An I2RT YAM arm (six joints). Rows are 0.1 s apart.
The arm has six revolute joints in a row. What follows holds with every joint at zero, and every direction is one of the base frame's.
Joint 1 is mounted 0.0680 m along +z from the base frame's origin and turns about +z.
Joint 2 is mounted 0.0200 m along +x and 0.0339 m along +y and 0.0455 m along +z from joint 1 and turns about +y.
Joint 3 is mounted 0.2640 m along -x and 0.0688 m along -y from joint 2 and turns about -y.
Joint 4 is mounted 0.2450 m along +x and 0.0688 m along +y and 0.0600 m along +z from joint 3 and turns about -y.
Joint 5 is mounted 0.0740 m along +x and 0.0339 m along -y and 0.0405 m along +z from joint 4 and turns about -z.
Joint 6 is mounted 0.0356 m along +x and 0.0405 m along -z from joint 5 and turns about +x.
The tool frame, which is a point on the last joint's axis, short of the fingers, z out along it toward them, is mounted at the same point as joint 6; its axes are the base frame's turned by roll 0.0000, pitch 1.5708 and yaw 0.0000 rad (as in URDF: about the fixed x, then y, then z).
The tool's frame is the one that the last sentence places.
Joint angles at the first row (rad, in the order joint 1, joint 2, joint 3, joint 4, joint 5, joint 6):
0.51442 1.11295 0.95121 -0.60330 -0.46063 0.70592
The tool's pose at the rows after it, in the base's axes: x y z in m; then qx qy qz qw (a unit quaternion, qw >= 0):
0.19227, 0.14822, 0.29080, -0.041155, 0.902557, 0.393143, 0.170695
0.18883, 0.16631, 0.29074, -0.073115, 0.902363, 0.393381, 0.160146
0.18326, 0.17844, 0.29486, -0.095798, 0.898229, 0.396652, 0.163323
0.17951, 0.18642, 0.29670, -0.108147, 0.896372, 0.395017, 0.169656
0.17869, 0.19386, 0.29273, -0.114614, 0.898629, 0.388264, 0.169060
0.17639, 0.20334, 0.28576, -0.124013, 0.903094, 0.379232, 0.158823
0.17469, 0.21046, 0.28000, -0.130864, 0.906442, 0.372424, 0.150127
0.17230, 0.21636, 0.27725, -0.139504, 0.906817, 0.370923, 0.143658
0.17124, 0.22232, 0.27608, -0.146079, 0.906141, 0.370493, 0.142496
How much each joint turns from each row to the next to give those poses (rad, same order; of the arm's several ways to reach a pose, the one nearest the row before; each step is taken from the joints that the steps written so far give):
0.07669 0.05035 0.01069 0.01906 -0.00304 -0.01105
0.06905 0.03701 0.02404 0.00802 0.01106 -0.00763
0.05341 0.01030 0.01754 0.01296 0.01908 -0.00038
0.03620 0.00725 0.00876 0.01221 0.02629 0.00035
0.02558 0.02058 0.00077 0.01219 0.02214 0.00040
0.03317 0.02902 -0.00001 0.00423 0.01601 0.00151
0.02367 0.02362 0.00001 0.00340 0.00955 0.00155
0.02097 0.01529 0.00269 0.00382 0.00152 -0.00002
0.01756 0.01602 0.00723 0.00918 0.00611 0.00078

